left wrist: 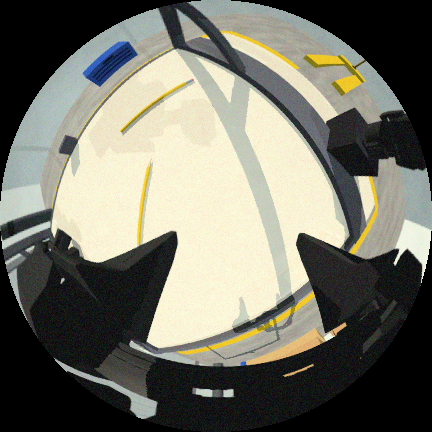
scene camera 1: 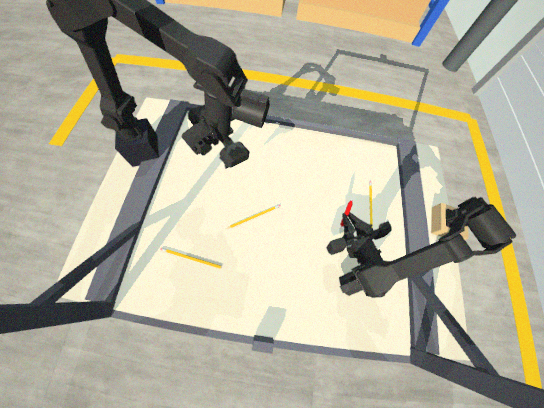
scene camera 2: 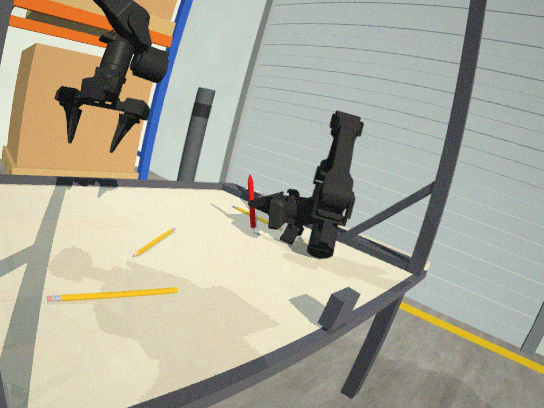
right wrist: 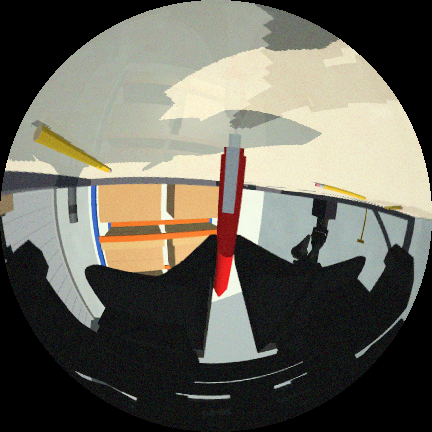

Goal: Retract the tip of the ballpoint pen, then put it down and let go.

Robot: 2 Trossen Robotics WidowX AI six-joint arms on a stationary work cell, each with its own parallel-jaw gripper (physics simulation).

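Seen in the pictures: left gripper, fingertip midpoint: (left wrist: 240, 238) (scene camera 1: 217, 156) (scene camera 2: 89, 147) (right wrist: 313, 237); right gripper, fingertip midpoint: (scene camera 1: 345, 212) (scene camera 2: 249, 202) (right wrist: 224, 240); left arm's base, link origin: (left wrist: 368, 140) (scene camera 1: 131, 132).
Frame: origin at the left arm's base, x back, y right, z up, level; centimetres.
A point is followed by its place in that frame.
Observation:
The red pen (scene camera 1: 349, 207) {x -57.1, y 40.6, z 0.2 cm} (scene camera 2: 251, 190) {x -57.0, y 40.8, z -1.0 cm} (right wrist: 229, 227) {x -57.6, y 42.5, z -5.4 cm} stands nearly upright in my right gripper (scene camera 1: 345, 217) {x -57.5, y 40.8, z -4.0 cm} (scene camera 2: 251, 204) {x -57.5, y 40.8, z -4.0 cm} (right wrist: 224, 240) {x -57.5, y 40.8, z -4.0 cm}, which is shut on the middle of its barrel. The pen's grey button end points down, close above the table (scene camera 1: 300, 280) {x -39.6, y 55.3, z -10.6 cm} (scene camera 2: 215, 270) {x -30.1, y 46.4, z -10.6 cm}; whether it touches cannot be told. Its bright red tapered end points up, and no writing point can be made out there. The grey clip faces the right wrist camera. My left gripper (scene camera 1: 216, 145) (scene camera 2: 91, 147) {x -24.8, y 18.4, z 4.2 cm} (left wrist: 240, 238) {x -24.8, y 18.4, z 4.2 cm} is open and empty, high above the table's upper left part in scene camera 1.
One yellow pencil (scene camera 1: 254, 216) {x -31.5, y 33.1, z -10.0 cm} (scene camera 2: 154, 243) {x -30.0, y 33.6, z -10.3 cm} (left wrist: 143, 200) {x -29.7, y 32.9, z -10.2 cm} lies mid-table. Another pencil (scene camera 1: 192, 257) {x -11.0, y 40.8, z -10.0 cm} (scene camera 2: 120, 293) {x -10.7, y 41.2, z -10.0 cm} (left wrist: 155, 102) {x -10.5, y 40.3, z -10.3 cm} lies at the lower left in scene camera 1. A third pencil (scene camera 1: 371, 202) {x -71.2, y 38.3, z -9.9 cm} (scene camera 2: 243, 211) {x -72.4, y 35.0, z -10.3 cm} (right wrist: 70, 150) {x -68.2, y 44.1, z -10.1 cm} lies near the pen. A dark frame (scene camera 1: 260, 338) {x -24.7, y 66.1, z -7.4 cm} edges the table.

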